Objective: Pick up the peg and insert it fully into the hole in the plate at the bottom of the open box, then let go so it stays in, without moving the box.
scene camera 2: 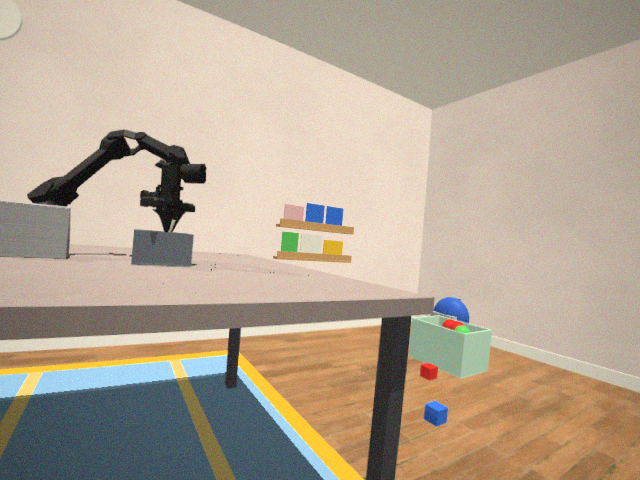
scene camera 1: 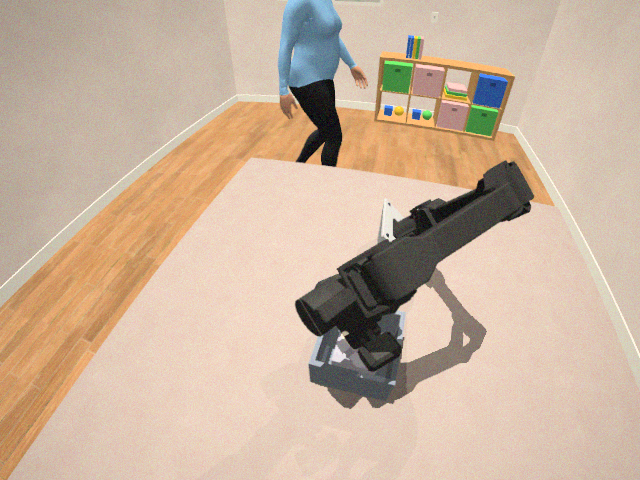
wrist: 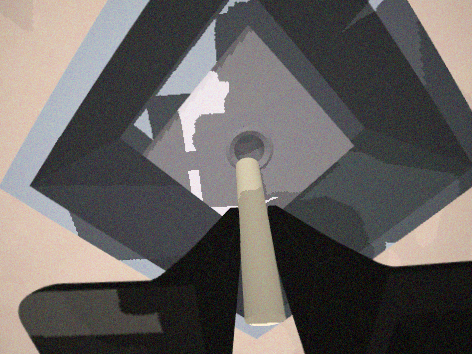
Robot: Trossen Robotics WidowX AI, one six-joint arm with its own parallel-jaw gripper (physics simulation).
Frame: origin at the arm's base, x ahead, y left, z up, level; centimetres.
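Seen in the pictures: gripper, fingertip midpoint: (scene camera 1: 350, 342) (wrist: 253, 215); arm's base at its link origin: (scene camera 2: 42, 221) (scene camera 1: 400, 234).
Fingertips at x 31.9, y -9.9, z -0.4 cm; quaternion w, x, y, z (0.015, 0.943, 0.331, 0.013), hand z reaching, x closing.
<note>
Offsets run from my fingertips to a thing's top centre.
The cream peg @[dx +0.1, dy -0.1, dz +4.5 cm] (wrist: 260, 270) is held between the black fingers of my gripper (wrist: 253, 215) (scene camera 2: 168, 230), which is shut on it. The peg leans in the wrist view, its far tip overlapping the near edge of the round hole (wrist: 247, 143); whether the tip touches or enters it cannot be told. The hole is in the grey plate @[dx -1.2, dy +1.8, dz -3.4 cm] (wrist: 295, 115) at the bottom of the open blue-grey box @[dx -1.2, dy +1.8, dz +0.3 cm] (wrist: 72, 92) (scene camera 1: 346, 381) (scene camera 2: 162, 249). In scene camera 2 the fingertips are at about the box's top edge, and the box wall hides the peg's lower part.
The box stands on the pale table (scene camera 1: 217, 320) (scene camera 2: 248, 307), its walls around the peg and fingertips. The arm's grey base block (scene camera 2: 33, 229) stands left of the box in scene camera 2. A white panel (scene camera 1: 387, 222) stands behind the arm. A person (scene camera 1: 312, 51) is beyond the table.
</note>
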